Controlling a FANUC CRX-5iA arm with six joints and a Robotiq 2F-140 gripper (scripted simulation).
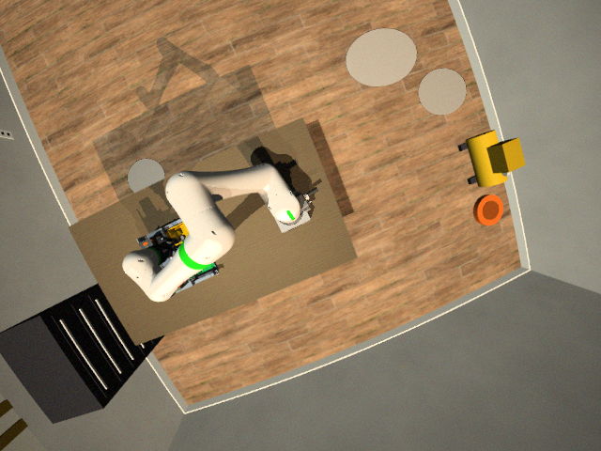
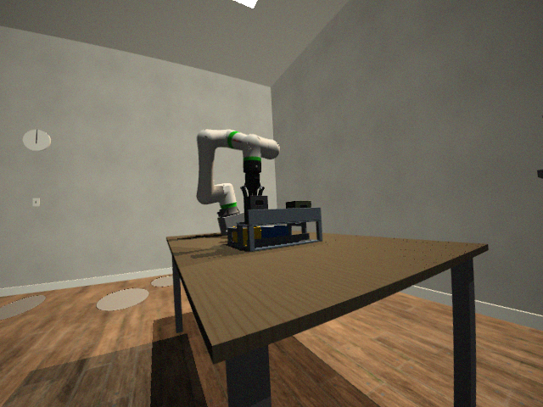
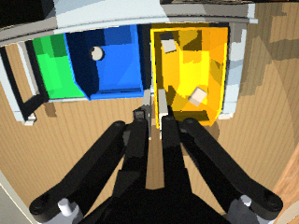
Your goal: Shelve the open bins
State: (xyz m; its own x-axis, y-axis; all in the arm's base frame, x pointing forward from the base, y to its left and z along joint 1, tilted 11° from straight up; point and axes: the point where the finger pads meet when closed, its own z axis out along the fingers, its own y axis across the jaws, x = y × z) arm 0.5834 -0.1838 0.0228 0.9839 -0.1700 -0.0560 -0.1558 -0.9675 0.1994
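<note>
Now: the yellow bin 100 mm below my hand, 50 mm to the right of it and 10 mm behind it. Also, from my hand: blue bin 110 mm below, 60 mm to the left, 60 mm ahead; blue mark 150 mm below, 60 mm to the left, 60 mm ahead; yellow mark 150 mm below, 50 mm to the right, 40 mm ahead.
</note>
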